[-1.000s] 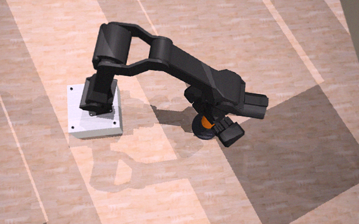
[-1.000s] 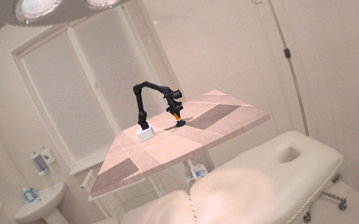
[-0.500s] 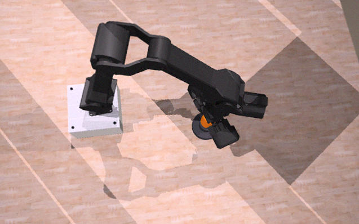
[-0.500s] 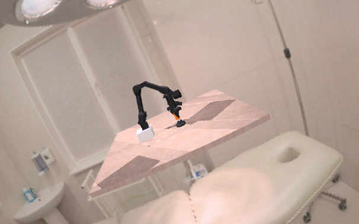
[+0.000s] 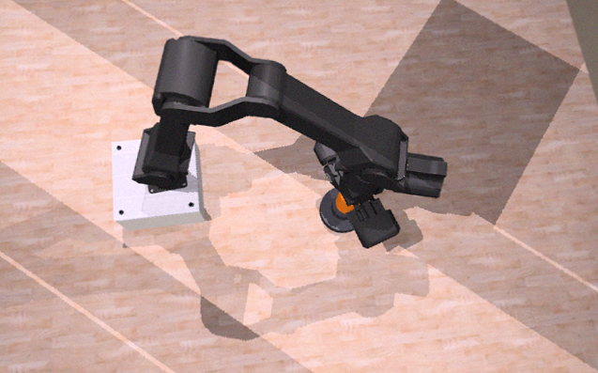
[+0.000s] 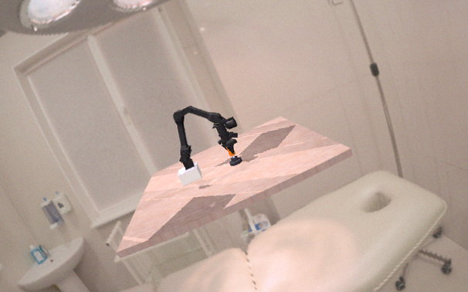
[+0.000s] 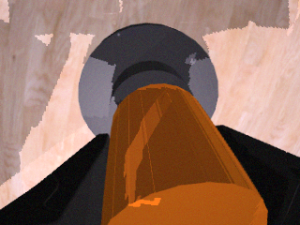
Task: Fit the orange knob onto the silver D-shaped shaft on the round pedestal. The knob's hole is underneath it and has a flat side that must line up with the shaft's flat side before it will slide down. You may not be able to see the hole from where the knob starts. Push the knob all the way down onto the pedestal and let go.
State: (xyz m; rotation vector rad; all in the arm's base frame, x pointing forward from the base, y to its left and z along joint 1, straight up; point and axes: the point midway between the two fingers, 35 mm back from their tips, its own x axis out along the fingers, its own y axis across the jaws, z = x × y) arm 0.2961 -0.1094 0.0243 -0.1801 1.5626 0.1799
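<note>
Now: gripper tip 3 cm below the orange knob. Round my gripper tip: round pedestal: 4 cm below.
</note>
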